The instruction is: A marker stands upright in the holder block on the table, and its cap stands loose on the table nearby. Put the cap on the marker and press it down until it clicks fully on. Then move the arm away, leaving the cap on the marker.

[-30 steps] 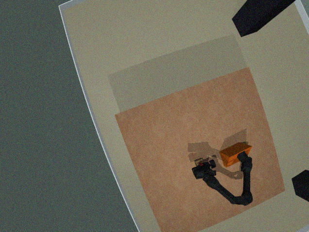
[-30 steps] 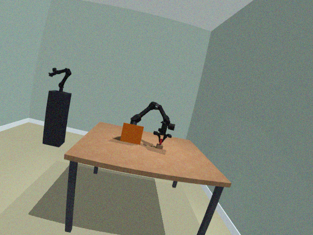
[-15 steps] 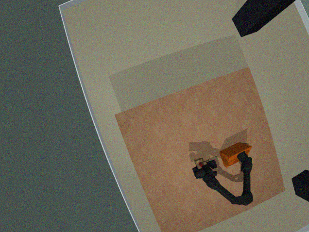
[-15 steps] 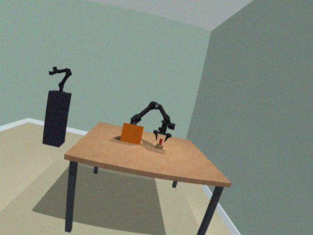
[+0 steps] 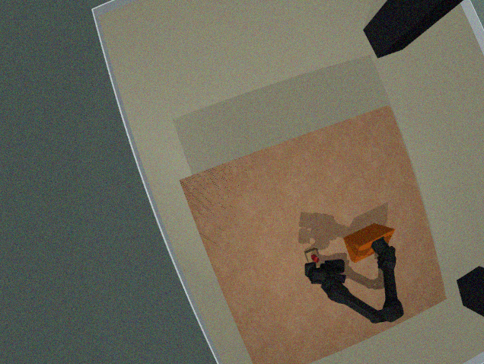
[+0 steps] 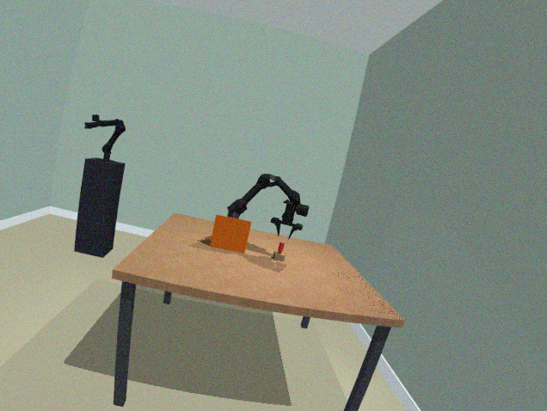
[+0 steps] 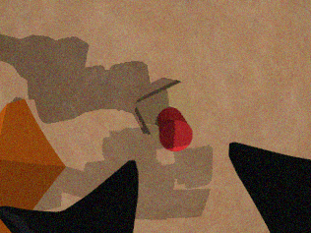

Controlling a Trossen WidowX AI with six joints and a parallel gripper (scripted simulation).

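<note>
My gripper tip is 6 cm above the red marker cap.
</note>
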